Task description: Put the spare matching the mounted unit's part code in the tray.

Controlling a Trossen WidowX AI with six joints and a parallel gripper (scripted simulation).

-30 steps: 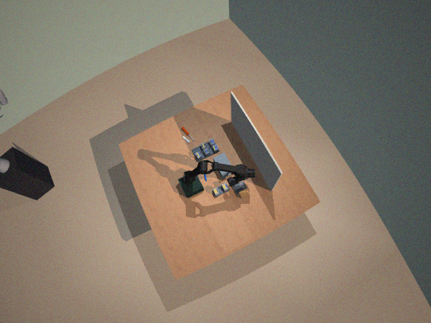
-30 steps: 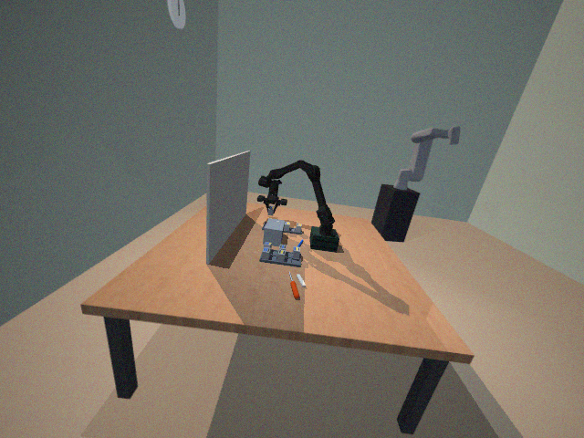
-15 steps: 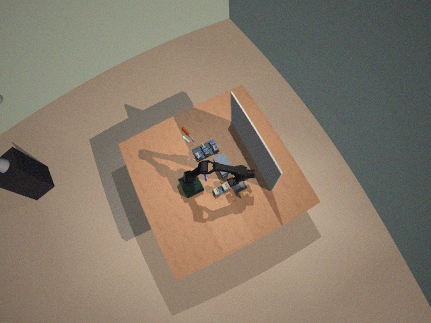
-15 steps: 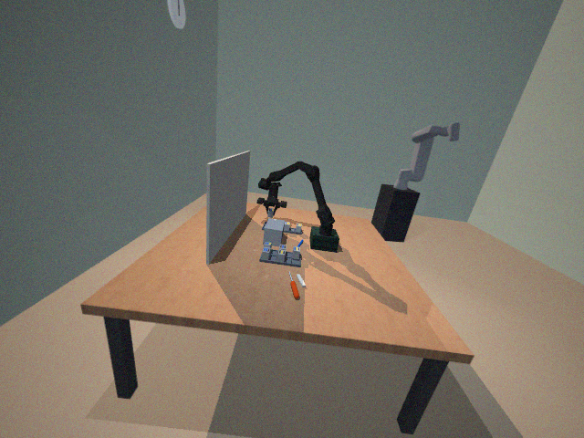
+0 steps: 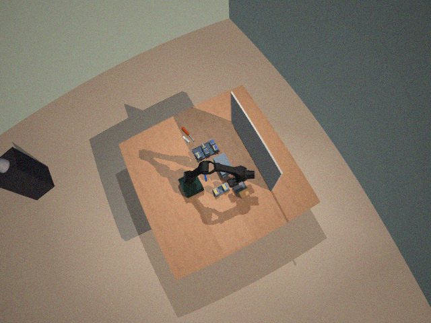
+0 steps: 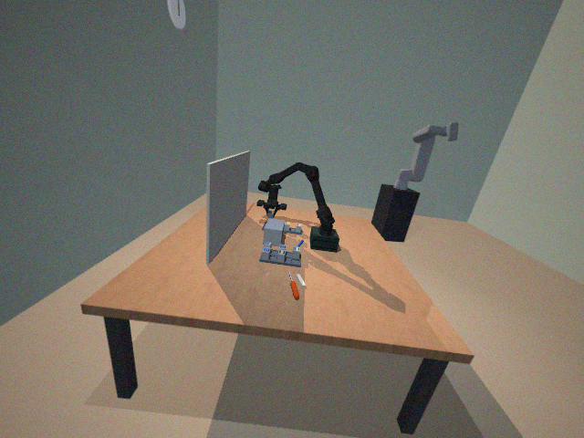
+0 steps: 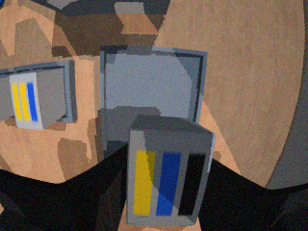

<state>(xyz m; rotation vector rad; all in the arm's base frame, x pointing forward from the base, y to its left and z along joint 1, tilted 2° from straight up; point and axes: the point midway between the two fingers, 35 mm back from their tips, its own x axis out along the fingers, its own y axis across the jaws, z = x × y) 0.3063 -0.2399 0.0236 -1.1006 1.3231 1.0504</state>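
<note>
Now: gripper tip 6 cm above the grey tray, 1 cm to the right of it and 1 cm past it. Round my gripper tip: grey spare (3 cm above); then blue pen (24 cm to the left, 17 cm behind, 6 cm below); then grey mounted unit (20 cm to the left, 2 cm below, 2 cm behind).
</note>
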